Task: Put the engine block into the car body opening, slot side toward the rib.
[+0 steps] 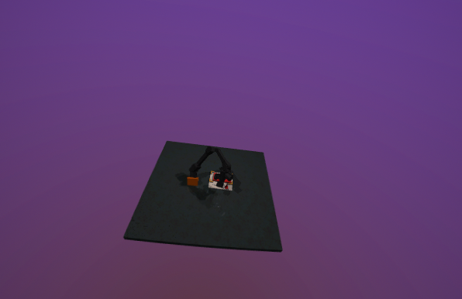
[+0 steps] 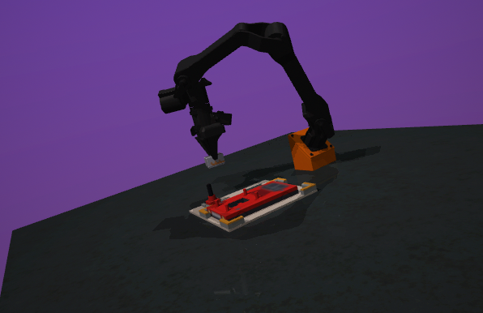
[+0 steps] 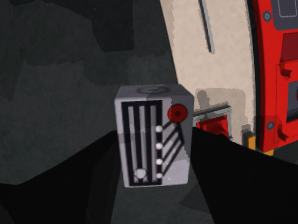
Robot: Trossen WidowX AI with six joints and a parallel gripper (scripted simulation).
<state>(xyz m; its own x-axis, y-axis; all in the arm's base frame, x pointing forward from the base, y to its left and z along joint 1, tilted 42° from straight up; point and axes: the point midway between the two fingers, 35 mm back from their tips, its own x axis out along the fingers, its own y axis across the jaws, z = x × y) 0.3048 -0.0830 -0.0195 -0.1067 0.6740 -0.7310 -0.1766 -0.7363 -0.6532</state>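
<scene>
My gripper tip is now 160 mm to the right of the cream base plate and 100 mm above it. Also, from my gripper tip: engine block: 10 mm below; then dark upright peg: 60 mm ahead, 70 mm to the left, 70 mm below.
</scene>
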